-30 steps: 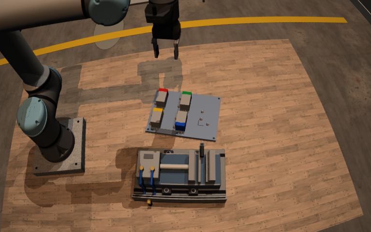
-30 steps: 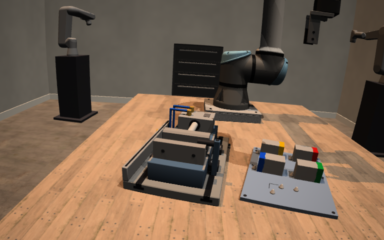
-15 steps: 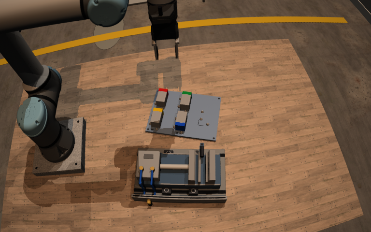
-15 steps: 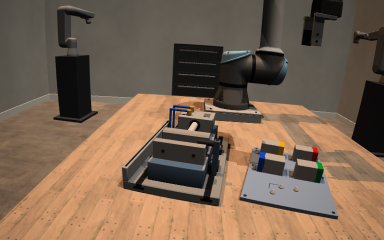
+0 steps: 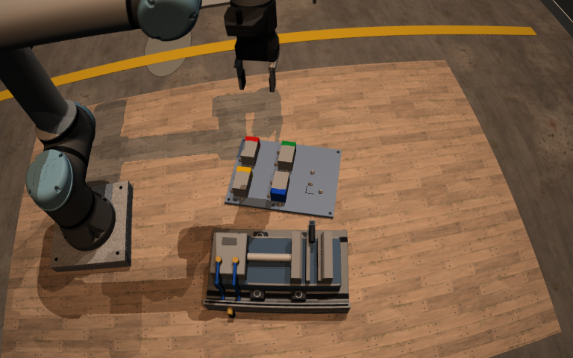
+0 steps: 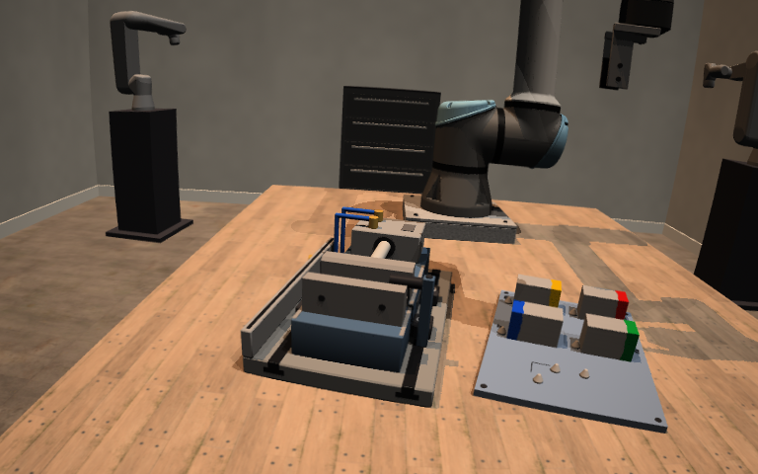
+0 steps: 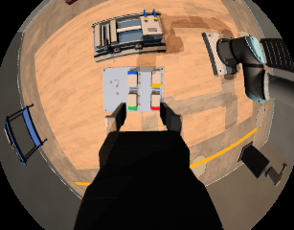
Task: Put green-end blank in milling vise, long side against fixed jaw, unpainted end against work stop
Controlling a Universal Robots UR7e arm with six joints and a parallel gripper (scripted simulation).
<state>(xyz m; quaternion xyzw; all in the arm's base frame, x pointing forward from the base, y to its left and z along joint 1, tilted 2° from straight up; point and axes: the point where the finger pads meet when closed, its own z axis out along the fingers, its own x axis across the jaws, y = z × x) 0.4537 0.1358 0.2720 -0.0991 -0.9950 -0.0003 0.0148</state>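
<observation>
Now: the green-ended blank 50 mm ahead of my hand, 30 mm to the left of it and 290 mm below it. Round my hand: yellow-ended blank 60 mm behind, 30 mm to the right, 290 mm below; then red-ended blank 40 mm behind, 60 mm to the left, 290 mm below; then blue-ended blank 30 mm ahead, 50 mm to the right, 290 mm below.
</observation>
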